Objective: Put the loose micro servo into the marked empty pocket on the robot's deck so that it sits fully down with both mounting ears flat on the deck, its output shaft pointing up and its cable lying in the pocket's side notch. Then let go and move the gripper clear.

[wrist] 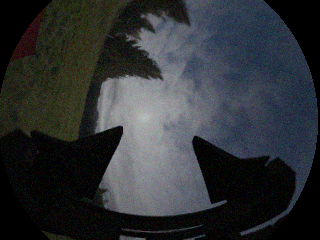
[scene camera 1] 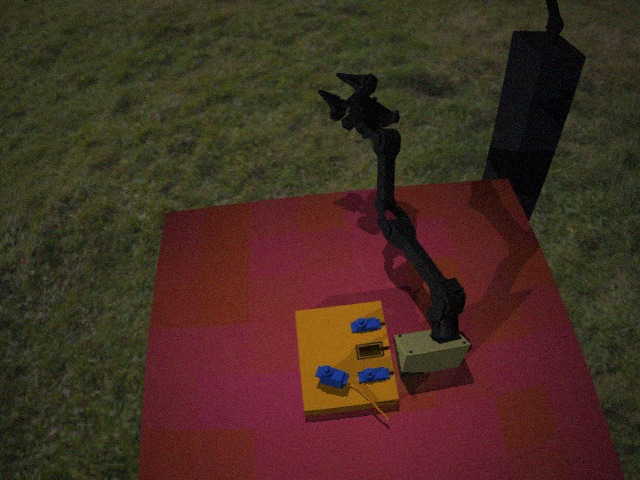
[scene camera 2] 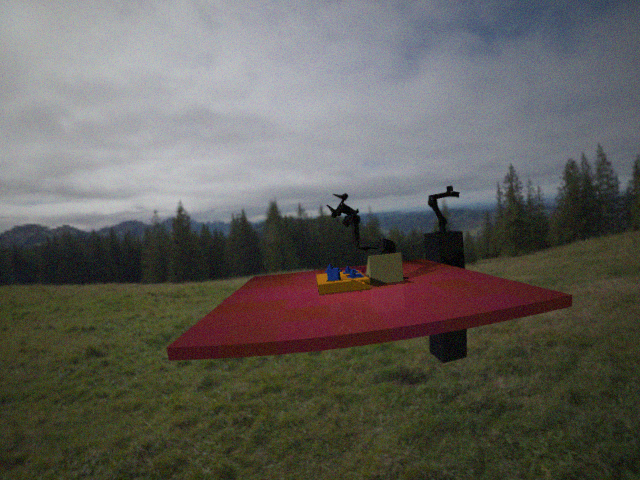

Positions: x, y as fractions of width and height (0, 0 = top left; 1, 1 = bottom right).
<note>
The gripper (scene camera 1: 0.51, 0.17) is open and holds nothing.
The gripper also shows in the wrist view (wrist: 0.50, 0.56).
</note>
